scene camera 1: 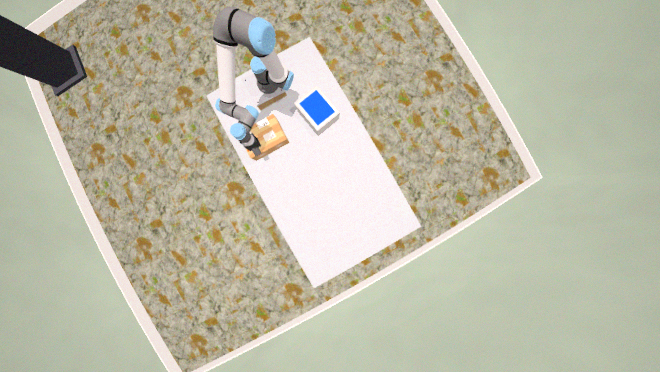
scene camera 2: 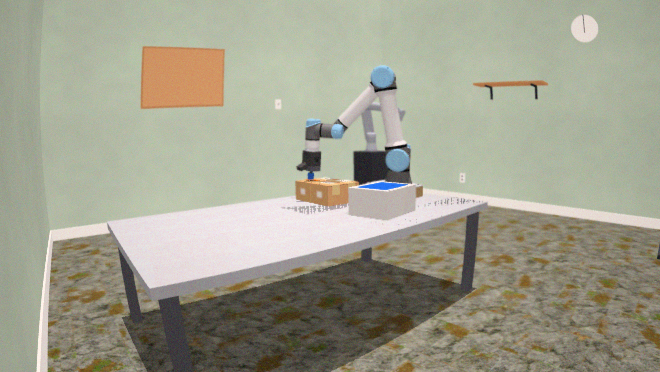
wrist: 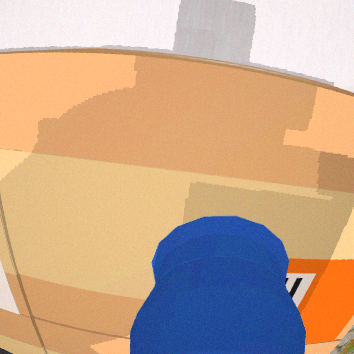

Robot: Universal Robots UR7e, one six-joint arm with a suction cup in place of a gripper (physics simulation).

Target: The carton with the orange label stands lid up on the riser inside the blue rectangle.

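Frame: origin at the arm's base, x ahead, y left, z up, level; centimetres.
Where they show: hand, tool point: point(scene camera 2: 310, 179) point(wrist: 219, 273); arm's base, link origin: point(scene camera 1: 268, 84).
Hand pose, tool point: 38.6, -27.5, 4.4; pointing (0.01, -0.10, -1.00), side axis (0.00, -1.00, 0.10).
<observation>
Each offset is from my tool point to the top centre of the thing, as dx, dy, dz. "spot": to the spot under its first point. Level surfaces: height alone.
Several brown cartons @(-0.2, +13.8, -1.0) point(scene camera 1: 272, 133) point(scene camera 2: 325, 192) lie packed together on the white table @(dz -11.1) point(scene camera 1: 332, 198) point(scene camera 2: 230, 240), near the arm's base. The carton with the orange label @(spot: -2.1, -4.7, -1.0) point(wrist: 326, 298) fills the wrist view, lid @(-0.1, -0.3, -1.0) point(wrist: 105, 211) up, at the group's outer corner @(spot: +4.6, -2.8, -3.2) point(scene camera 1: 257, 155). My suction cup point(scene camera 1: 255, 148) point(scene camera 2: 310, 176) point(wrist: 219, 267) points straight down, very close over this lid beside the label. I cannot tell whether it touches. It holds nothing. The white riser @(-3.6, +49.4, +0.9) point(scene camera 1: 331, 122) point(scene camera 2: 383, 205) with the blue rectangle @(-3.6, +49.4, +0.9) point(scene camera 1: 316, 107) point(scene camera 2: 383, 186) on top stands beside the cartons, with nothing on it.
A small wooden block point(scene camera 1: 272, 100) point(scene camera 2: 418, 190) lies on the table by the arm's base. A black pedestal point(scene camera 2: 369, 166) stands behind the table. The table edge runs close beside the labelled carton.
</observation>
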